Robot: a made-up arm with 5 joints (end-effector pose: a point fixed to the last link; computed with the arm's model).
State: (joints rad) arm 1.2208 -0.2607 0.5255 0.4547 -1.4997
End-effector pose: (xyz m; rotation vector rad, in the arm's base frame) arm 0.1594 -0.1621 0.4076 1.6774 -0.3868 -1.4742
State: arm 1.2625 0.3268 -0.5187 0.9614 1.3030
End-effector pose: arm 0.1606 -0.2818 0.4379 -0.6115 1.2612 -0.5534
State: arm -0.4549 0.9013 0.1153 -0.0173 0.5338
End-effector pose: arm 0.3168 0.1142 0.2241 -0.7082 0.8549 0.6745
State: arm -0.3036 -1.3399 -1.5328 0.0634 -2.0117
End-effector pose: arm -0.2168 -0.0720 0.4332 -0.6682 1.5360 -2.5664
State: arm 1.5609 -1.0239 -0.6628 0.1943 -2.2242
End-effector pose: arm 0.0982 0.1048 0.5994 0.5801 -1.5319 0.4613
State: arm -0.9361 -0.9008 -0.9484 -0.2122 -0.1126
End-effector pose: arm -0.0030 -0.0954 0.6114 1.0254 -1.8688 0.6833
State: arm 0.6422 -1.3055 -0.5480 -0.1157 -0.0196
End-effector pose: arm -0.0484 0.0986 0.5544 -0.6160 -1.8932 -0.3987
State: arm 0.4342 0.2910 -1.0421 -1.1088 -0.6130
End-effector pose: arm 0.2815 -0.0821 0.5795 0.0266 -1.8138 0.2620
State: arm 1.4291 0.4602 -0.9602 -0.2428 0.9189
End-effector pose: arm 0.1169 -0.3021 0.5189 -1.2565 0.0599 -1.5999
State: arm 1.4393 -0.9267 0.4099 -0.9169 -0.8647
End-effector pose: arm 0.1013 -0.0420 0.5298 -0.3473 -1.4653 -0.5446
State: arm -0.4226 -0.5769 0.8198 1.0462 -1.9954
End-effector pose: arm 0.1625 0.0598 0.3855 1.4049 1.0969 -0.9614
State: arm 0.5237 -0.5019 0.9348 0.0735 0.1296
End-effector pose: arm 0.1844 -0.0603 0.3798 0.0085 0.5263 -0.4789
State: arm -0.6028 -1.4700 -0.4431 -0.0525 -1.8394
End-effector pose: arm -0.0996 -0.0965 0.5189 1.6642 -1.0218 2.1329
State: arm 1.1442 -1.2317 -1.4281 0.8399 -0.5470
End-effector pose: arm -0.0064 0.2152 0.5143 -0.6278 -1.6812 -0.3244
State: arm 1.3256 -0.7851 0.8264 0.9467 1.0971
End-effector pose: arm 0.0936 -0.0863 0.3964 -0.2474 1.3171 -0.5856
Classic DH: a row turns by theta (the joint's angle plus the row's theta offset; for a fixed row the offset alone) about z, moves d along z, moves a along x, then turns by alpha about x. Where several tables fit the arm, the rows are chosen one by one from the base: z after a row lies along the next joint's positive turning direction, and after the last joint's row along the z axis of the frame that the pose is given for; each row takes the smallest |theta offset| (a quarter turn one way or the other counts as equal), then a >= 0, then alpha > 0; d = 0 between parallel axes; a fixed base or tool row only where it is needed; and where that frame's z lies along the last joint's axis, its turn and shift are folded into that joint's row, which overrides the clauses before.
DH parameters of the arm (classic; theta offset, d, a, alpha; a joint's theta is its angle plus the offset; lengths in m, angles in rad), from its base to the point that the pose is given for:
base (fixed): -0.0788 0 0.0762 3.1416
joint 1: -0.0788 -0.299 0.031 1.5708
joint 2: -1.3586 0 0.1852 0
joint 3: 1.4916 0 0.1281 0
joint 4: 1.4377 0.011 -0.006 -1.5708
joint 5: 1.5708 -0.044 0.002 -1.5708
tool (fixed): 1.5708 -0.014 0 0

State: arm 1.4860 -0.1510 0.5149 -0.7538 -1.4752
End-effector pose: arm 0.1171 -0.1978 0.4420 0.8931 -1.2677 -0.9077
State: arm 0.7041 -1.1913 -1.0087 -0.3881 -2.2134
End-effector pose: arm -0.0826 0.1593 0.5272 0.2034 -1.2291 1.9258
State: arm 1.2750 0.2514 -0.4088 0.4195 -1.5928
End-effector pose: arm 0.1831 -0.2718 0.4605 1.5078 -0.8420 -1.1786
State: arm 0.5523 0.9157 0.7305 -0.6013 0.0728
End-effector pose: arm 0.2395 -0.0974 0.2111 0.2234 1.0330 -0.4625
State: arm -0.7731 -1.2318 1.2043 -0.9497 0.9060
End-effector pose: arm 0.0955 0.0113 0.4184 -0.4244 -1.1457 0.2327
